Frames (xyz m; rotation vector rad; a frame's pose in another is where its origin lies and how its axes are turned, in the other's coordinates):
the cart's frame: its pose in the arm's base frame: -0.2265 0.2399 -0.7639 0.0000 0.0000 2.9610
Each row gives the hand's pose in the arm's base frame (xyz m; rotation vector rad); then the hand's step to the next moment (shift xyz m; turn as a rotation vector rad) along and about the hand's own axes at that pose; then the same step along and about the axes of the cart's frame.
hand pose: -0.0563 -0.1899 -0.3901 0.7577 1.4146 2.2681
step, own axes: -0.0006 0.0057 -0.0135 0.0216 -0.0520 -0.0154
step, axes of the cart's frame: 0.0056 0.0136 0.0002 0.0292 -0.0188 -0.0469
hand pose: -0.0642 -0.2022 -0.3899 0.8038 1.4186 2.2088
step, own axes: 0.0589 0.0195 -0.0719 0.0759 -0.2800 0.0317
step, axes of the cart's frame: 0.0865 0.0381 0.0096 0.0635 -0.1734 -0.2260
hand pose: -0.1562 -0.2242 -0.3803 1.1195 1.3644 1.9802
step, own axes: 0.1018 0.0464 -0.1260 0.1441 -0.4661 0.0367
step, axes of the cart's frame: 0.1545 0.0350 0.0576 0.1294 -0.2894 -0.3726
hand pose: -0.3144 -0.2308 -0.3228 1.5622 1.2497 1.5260
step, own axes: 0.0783 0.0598 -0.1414 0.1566 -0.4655 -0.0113
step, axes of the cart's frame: 0.1363 0.0005 0.1054 0.1770 -0.2833 -0.3602
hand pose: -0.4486 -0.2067 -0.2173 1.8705 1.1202 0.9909
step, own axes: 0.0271 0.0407 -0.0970 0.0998 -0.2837 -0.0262
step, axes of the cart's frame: 0.0663 -0.0176 0.0842 0.1246 -0.1775 -0.2100
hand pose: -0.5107 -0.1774 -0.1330 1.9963 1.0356 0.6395
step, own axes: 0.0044 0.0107 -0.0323 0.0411 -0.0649 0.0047
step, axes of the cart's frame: 0.0180 -0.0100 0.0274 0.0132 -0.0545 -0.0527
